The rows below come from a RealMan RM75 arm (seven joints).
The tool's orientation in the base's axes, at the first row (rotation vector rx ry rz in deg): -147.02 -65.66 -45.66
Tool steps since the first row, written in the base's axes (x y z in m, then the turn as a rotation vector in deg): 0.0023 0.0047 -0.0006 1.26 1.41 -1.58; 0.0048 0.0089 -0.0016 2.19 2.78 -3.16; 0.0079 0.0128 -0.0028 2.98 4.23 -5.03; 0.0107 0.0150 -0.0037 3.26 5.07 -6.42; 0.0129 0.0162 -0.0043 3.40 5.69 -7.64; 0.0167 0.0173 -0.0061 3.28 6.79 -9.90; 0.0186 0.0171 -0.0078 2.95 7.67 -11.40; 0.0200 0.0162 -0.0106 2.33 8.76 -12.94; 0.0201 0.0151 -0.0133 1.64 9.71 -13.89; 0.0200 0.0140 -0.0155 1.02 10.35 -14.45; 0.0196 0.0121 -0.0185 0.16 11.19 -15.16
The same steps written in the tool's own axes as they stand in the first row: 0.0038 -0.0015 0.0033 0.68 -0.04 2.37; 0.0073 -0.0025 0.0068 1.16 -0.31 4.59; 0.0107 -0.0028 0.0105 1.45 -0.73 7.03; 0.0131 -0.0022 0.0133 1.35 -1.12 8.63; 0.0147 -0.0014 0.0151 1.13 -1.45 9.95; 0.0165 0.0006 0.0185 0.48 -2.32 12.22; 0.0165 0.0021 0.0206 0.01 -3.19 13.69; 0.0151 0.0037 0.0231 -0.52 -4.41 15.16; 0.0130 0.0045 0.0249 -0.84 -5.58 16.07; 0.0110 0.0051 0.0262 -1.09 -6.48 16.55; 0.0079 0.0060 0.0278 -1.44 -7.69 17.14
